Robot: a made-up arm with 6 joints. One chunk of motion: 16 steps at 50 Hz.
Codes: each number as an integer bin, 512 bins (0 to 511) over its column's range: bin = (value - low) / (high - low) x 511, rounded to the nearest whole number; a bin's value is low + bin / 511 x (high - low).
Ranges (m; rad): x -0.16..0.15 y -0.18..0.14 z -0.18..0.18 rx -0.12..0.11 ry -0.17..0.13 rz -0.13..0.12
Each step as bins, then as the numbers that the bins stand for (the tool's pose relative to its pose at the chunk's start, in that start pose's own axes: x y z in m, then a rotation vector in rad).
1 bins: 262 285 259 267 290 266
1 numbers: -0.0011 -0.0015 0.0025 0.0002 0.0003 0.0001
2 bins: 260 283 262 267 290 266
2 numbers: -0.0023 -0.0028 0.0046 0.0002 0.0003 0.0001
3 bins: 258 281 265 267 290 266
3 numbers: -0.0035 -0.0040 0.0067 0.0002 0.0003 0.0001
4 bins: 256 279 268 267 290 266
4 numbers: -0.0047 -0.0053 0.0088 0.0002 0.0003 0.0001
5 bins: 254 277 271 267 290 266
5 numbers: -0.0059 -0.0065 0.0109 0.0002 0.0003 0.0001
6 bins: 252 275 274 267 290 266
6 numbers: -0.0071 -0.0078 0.0130 0.0002 0.0003 0.0001
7 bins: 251 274 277 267 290 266
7 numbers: -0.0077 -0.0084 0.0151 0.0002 0.0003 0.0001
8 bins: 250 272 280 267 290 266
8 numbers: -0.0083 -0.0097 0.0173 0.0002 0.0003 0.0001
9 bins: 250 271 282 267 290 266
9 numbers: -0.0083 -0.0103 0.0187 0.0002 0.0003 0.0001
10 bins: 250 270 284 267 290 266
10 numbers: -0.0083 -0.0109 0.0201 0.0002 0.0003 0.0001
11 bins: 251 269 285 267 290 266
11 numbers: -0.0077 -0.0115 0.0208 0.0002 0.0003 0.0001
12 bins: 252 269 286 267 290 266
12 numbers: -0.0071 -0.0115 0.0215 0.0002 0.0003 0.0001
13 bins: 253 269 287 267 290 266
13 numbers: -0.0065 -0.0115 0.0222 0.0002 0.0003 0.0001
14 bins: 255 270 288 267 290 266
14 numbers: -0.0053 -0.0109 0.0229 0.0002 0.0003 0.0001
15 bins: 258 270 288 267 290 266
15 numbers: -0.0035 -0.0109 0.0229 0.0002 0.0003 0.0001
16 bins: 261 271 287 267 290 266
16 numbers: -0.0017 -0.0103 0.0222 0.0002 0.0003 0.0001
